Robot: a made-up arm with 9 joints. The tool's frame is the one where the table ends. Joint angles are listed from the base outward.
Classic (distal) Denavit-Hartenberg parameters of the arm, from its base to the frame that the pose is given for. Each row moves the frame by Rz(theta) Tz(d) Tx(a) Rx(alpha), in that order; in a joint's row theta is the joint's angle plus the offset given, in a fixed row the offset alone. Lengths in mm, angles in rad.
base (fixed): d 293  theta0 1.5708  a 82.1  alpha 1.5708
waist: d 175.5  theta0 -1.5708  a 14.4  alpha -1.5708
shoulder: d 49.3  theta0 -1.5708  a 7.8  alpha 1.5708
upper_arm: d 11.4  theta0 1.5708  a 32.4  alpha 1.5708
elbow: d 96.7  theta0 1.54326  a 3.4  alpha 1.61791
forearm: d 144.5  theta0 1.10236  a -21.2  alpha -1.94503
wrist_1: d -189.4  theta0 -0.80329  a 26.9  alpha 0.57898
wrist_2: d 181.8  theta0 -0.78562  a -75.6  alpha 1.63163
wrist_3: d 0  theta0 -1.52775  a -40.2  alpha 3.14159
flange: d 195.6  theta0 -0.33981  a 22  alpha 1.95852
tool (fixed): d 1.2  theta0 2.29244  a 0  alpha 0
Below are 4 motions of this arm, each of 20 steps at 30 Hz.
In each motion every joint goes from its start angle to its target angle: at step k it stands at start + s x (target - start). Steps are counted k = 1, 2, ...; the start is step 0. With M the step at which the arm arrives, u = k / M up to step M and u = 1 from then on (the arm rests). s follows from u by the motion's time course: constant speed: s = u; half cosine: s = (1 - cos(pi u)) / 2; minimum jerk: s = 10 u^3 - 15 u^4 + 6 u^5.
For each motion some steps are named. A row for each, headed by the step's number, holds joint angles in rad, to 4 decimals.
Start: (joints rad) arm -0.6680 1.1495 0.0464 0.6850 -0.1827 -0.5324 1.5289 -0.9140 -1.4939
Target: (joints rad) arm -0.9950 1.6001 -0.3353 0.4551 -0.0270 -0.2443 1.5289 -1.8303 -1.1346
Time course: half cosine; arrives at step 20
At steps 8, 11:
8: -0.7810 1.3052 -0.0855 0.6056 -0.1289 -0.4329 1.5289 -1.2306 -1.3698
11: -0.8571 1.4100 -0.1743 0.5521 -0.0927 -0.3658 1.5289 -1.4438 -1.2861

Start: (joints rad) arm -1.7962 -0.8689 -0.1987 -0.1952 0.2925 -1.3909 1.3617 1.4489 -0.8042
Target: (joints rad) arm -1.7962 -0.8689 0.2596 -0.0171 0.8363 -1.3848 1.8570 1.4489 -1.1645
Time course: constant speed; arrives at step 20
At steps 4, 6, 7, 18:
4: -1.7962 -0.8689 -0.1070 -0.1596 0.4013 -1.3897 1.4608 1.4489 -0.8763
6: -1.7962 -0.8689 -0.0612 -0.1418 0.4556 -1.3891 1.5103 1.4489 -0.9123
7: -1.7962 -0.8689 -0.0383 -0.1329 0.4828 -1.3888 1.5351 1.4489 -0.9303
18: -1.7962 -0.8689 0.2138 -0.0349 0.7819 -1.3854 1.8075 1.4489 -1.1285

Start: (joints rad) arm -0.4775 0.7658 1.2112 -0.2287 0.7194 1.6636 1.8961 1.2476 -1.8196
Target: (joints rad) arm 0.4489 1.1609 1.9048 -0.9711 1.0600 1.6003 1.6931 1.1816 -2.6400
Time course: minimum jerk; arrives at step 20
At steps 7, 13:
7: -0.2596 0.8587 1.3743 -0.4033 0.7995 1.6487 1.8484 1.2321 -2.0125
13: 0.2310 1.0680 1.7417 -0.7965 0.9799 1.6152 1.7408 1.1971 -2.4471

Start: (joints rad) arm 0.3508 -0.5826 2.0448 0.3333 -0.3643 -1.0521 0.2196 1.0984 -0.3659
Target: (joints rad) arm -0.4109 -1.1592 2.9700 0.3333 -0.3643 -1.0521 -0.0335 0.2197 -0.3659
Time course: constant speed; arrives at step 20
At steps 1, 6, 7, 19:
1: 0.3127 -0.6114 2.0911 0.3333 -0.3643 -1.0521 0.2069 1.0545 -0.3659
6: 0.1223 -0.7556 2.3224 0.3333 -0.3643 -1.0521 0.1437 0.8348 -0.3659
7: 0.0842 -0.7844 2.3686 0.3333 -0.3643 -1.0521 0.1310 0.7909 -0.3659
19: -0.3728 -1.1304 2.9237 0.3333 -0.3643 -1.0521 -0.0208 0.2636 -0.3659

